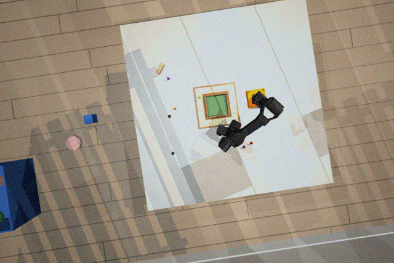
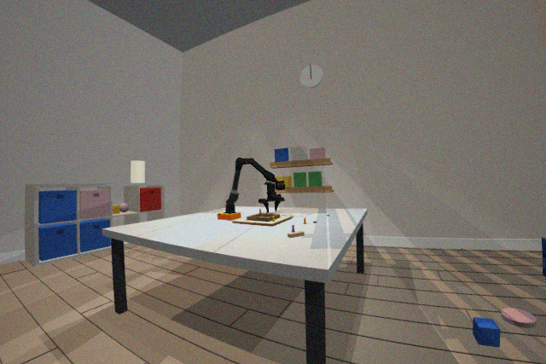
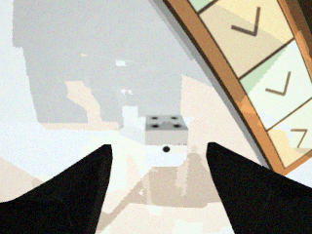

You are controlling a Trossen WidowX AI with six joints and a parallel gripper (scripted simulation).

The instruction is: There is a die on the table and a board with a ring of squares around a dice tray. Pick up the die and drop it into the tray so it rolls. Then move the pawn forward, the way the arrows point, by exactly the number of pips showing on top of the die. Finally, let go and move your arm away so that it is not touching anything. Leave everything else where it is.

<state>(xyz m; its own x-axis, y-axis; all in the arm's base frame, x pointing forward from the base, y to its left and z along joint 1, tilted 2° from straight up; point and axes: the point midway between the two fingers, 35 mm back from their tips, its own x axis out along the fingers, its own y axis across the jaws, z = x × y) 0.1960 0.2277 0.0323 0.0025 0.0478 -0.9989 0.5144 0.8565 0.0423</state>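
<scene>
My gripper tip is now 1 cm above the white die. Also, from my gripper tip: green dice tray (19 cm to the right, 7 cm ahead, 2 cm below); then yellow pawn (24 cm to the right, 19 cm ahead); then red pawn (17 cm behind, 7 cm to the left, 1 cm below).
</scene>
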